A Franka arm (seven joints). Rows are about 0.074 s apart.
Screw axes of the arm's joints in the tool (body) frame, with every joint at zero. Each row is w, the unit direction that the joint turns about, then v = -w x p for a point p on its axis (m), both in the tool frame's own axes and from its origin. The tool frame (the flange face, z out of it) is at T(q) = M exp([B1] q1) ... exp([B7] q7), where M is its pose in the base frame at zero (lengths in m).
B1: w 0 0 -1 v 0 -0.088 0
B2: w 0 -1 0 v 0.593 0 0.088
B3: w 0 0 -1 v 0 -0.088 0
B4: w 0 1 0 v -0.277 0 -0.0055
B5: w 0 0 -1 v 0 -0.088 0
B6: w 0 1 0 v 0.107 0 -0.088
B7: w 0 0 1 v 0 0 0
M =
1 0 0 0.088
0 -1 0 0
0 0 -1 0.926
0 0 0 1
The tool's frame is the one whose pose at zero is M.
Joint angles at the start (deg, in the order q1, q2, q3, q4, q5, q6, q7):
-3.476, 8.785, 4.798, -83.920, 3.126, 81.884, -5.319
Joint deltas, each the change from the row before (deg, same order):
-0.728, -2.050, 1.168, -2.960, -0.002, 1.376, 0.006
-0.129, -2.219, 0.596, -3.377, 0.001, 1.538, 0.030
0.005, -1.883, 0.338, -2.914, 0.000, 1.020, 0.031
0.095, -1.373, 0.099, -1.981, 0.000, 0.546, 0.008
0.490, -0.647, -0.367, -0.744, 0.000, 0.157, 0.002
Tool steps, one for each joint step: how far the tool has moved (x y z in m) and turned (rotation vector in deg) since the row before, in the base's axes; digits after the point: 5 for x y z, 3 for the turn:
-0.00901, 0.00442, -0.00112, -0.028, -0.469, 0.369
-0.01015, 0.00519, -0.00312, -0.180, -0.375, 0.371
-0.00953, 0.00386, -0.00380, -0.211, 0.016, 0.270
-0.00728, 0.00222, -0.00210, -0.170, 0.065, 0.162
-0.00342, 0.00134, 0.00034, -0.081, -0.058, 0.114

